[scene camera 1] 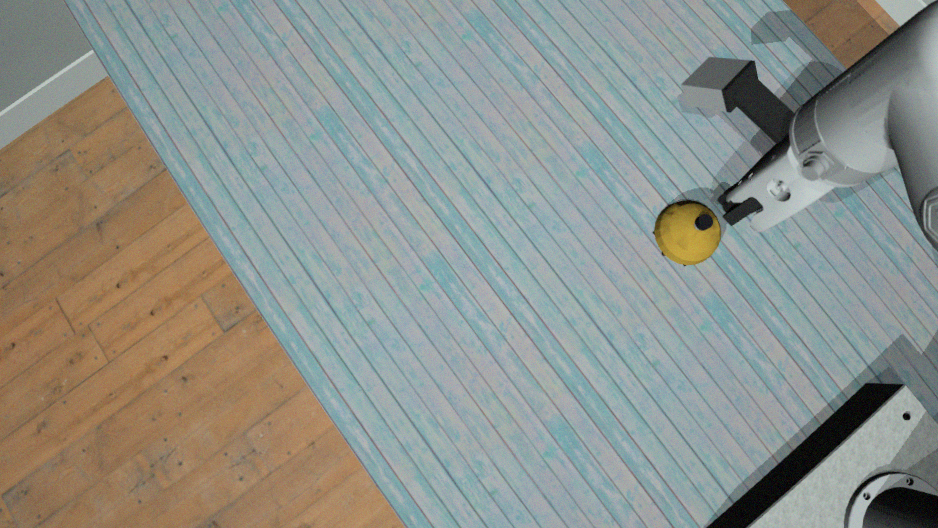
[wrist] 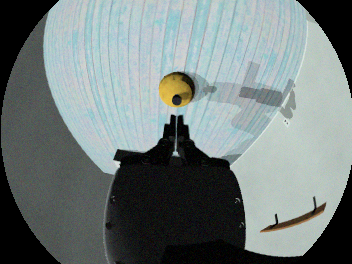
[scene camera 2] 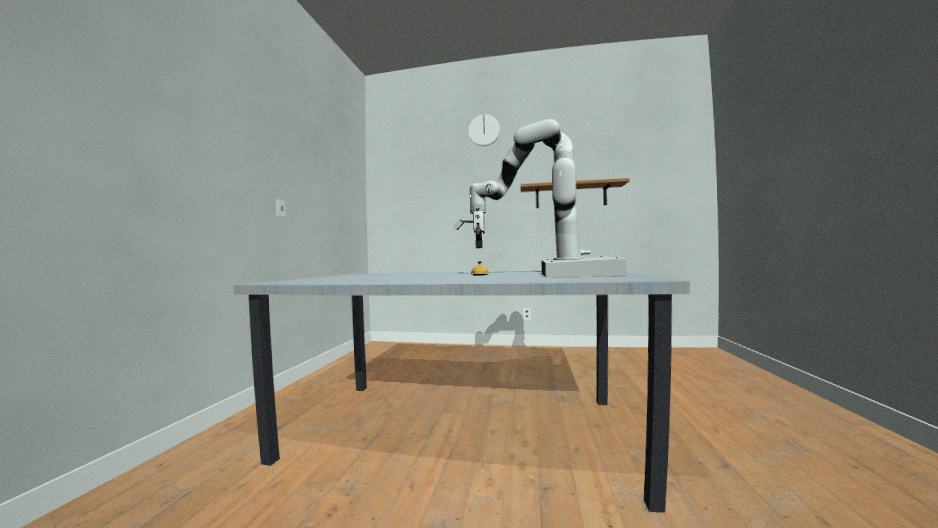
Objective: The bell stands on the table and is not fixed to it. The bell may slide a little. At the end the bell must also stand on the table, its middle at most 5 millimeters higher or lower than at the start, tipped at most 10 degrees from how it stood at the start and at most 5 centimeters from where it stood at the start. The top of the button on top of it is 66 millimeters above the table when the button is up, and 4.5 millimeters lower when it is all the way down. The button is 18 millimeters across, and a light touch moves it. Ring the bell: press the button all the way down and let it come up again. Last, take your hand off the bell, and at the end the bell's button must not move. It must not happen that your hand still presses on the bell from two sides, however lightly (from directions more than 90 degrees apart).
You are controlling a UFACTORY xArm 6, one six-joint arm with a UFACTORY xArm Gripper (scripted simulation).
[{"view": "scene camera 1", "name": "gripper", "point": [731,205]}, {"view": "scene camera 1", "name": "yellow bell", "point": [676,234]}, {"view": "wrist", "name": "gripper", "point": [176,123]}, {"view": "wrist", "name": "yellow bell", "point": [176,83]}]
